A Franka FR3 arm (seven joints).
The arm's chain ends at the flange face. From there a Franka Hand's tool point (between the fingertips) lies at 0.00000 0.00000 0.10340 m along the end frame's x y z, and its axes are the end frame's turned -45 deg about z.
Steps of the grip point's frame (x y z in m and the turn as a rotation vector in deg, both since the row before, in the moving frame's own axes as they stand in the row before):
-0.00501, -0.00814, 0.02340, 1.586, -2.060, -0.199
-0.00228, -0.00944, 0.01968, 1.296, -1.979, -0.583
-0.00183, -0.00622, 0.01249, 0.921, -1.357, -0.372
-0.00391, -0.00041, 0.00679, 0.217, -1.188, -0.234
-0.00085, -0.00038, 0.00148, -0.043, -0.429, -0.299
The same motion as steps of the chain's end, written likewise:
-0.00465, -0.00283, 0.02351, -0.335, -2.578, -0.199
-0.00411, -0.00596, 0.01977, -0.483, -2.316, -0.583
-0.00279, -0.00367, 0.01253, -0.308, -1.611, -0.372
-0.00126, 0.00123, 0.00681, -0.687, -0.993, -0.234
-0.00038, -0.00027, 0.00148, -0.334, -0.273, -0.299

